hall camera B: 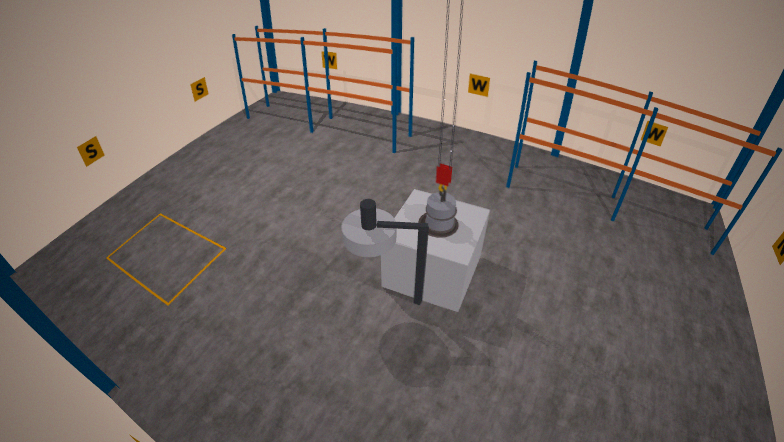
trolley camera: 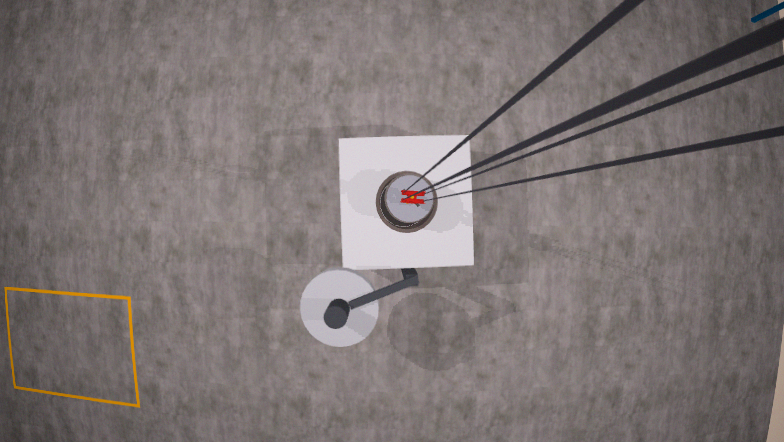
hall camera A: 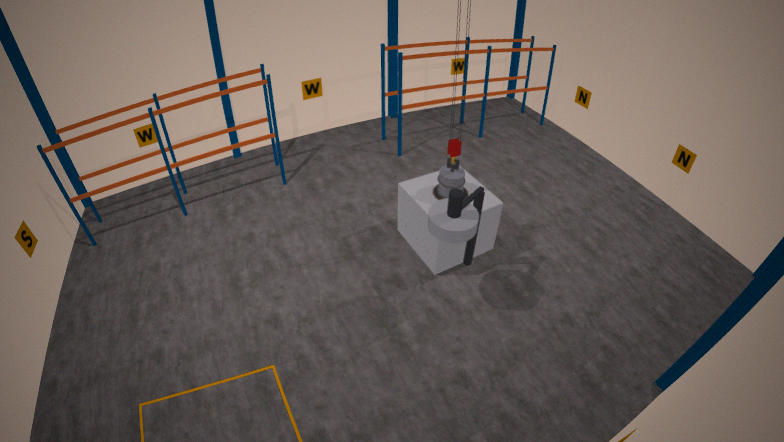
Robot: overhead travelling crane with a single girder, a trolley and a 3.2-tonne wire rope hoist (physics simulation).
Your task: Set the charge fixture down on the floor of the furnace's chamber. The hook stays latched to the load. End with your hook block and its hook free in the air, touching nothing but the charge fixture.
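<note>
The charge fixture [hall camera A: 451,180] [hall camera B: 440,205] [trolley camera: 396,208], a grey stack of round tiers, hangs upright from my hook [hall camera A: 452,159] [hall camera B: 442,188] [trolley camera: 412,197], which is latched to its top fitting under the red hook block [hall camera A: 454,147] [hall camera B: 444,174]. Its lower part is inside the round top opening of the white furnace [hall camera A: 415,222] [hall camera B: 399,274] [trolley camera: 362,247]; its upper tiers stand above the dark rim [hall camera B: 455,227] [trolley camera: 379,213]. In the trolley camera a dark gap shows at the fixture's lower left. The fixture's bottom and the chamber floor are hidden.
The round grey lid [hall camera A: 451,229] [hall camera B: 365,242] [trolley camera: 318,291] is swung aside on a dark arm and post [hall camera A: 469,249] [hall camera B: 420,269] beside the furnace. Blue and orange racks [hall camera A: 399,109] [hall camera B: 394,129] stand along the W wall. A yellow outline [hall camera A: 207,385] [hall camera B: 196,233] [trolley camera: 131,334] marks the floor.
</note>
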